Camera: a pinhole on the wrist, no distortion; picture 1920 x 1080 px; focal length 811.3 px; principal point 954.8 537.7 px. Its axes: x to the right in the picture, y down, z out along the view. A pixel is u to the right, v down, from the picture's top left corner.
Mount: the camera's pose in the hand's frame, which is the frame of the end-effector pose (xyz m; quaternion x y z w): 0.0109 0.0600 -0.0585 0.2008 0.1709 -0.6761 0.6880
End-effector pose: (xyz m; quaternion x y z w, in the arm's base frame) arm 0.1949 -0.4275 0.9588 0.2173 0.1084 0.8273 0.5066
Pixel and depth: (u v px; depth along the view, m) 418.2 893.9 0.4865
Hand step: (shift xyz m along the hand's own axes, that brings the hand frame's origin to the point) 0.1978 0.0915 0.5330
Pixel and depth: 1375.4 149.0 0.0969
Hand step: -0.0376 -0.0327 -0.0026
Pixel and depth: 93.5 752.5 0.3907
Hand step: 0.0887 0.2197 0.4927
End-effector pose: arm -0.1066 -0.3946 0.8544 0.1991 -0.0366 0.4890 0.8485
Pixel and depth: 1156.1 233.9 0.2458
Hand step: -0.0883 -0.1177 0.1181
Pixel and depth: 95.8 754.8 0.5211
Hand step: 0.1162 0.2717 0.6760
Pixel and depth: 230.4 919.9 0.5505
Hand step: 0.2365 0.2056 0.6762
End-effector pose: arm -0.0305 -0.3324 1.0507 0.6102 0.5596 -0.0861 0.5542
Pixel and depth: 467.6 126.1 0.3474
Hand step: -0.1835 0.0626 0.3383
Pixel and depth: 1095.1 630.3 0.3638
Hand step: 0.0409 -0.1786 0.2247
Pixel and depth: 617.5 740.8 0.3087
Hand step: 0.0734 0.0144 0.2758
